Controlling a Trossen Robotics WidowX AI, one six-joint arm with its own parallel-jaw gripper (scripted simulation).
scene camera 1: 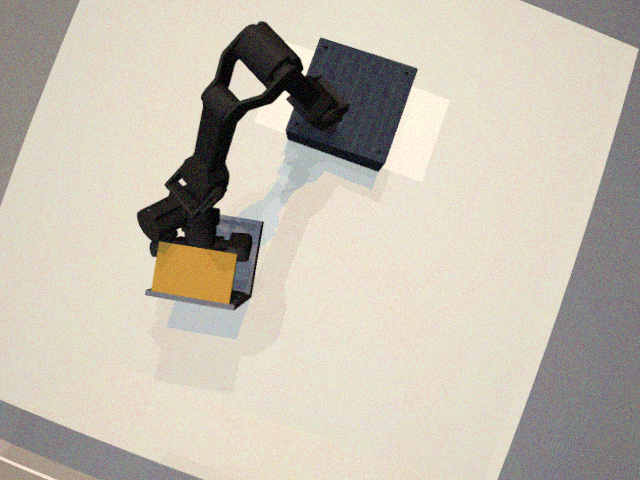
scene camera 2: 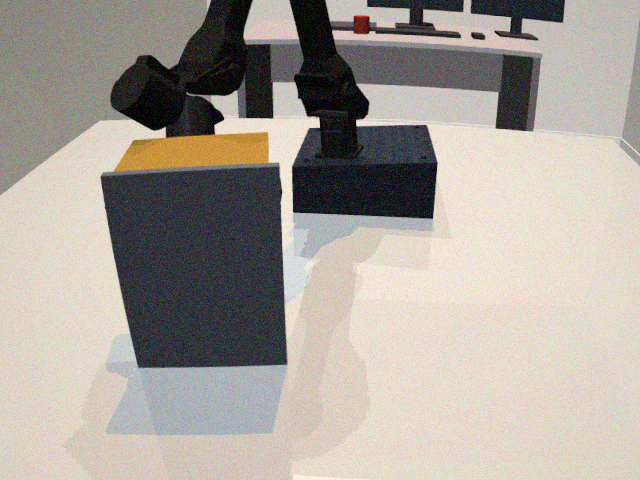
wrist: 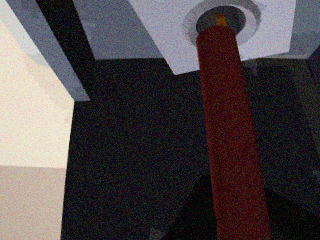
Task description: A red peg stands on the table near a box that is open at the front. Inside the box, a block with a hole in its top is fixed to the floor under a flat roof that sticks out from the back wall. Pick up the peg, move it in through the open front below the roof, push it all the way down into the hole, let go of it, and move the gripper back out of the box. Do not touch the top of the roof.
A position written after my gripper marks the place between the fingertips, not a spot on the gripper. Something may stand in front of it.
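Red peg (wrist: pixel 238 188), carried by my gripper (scene camera 1: pixel 206 276).
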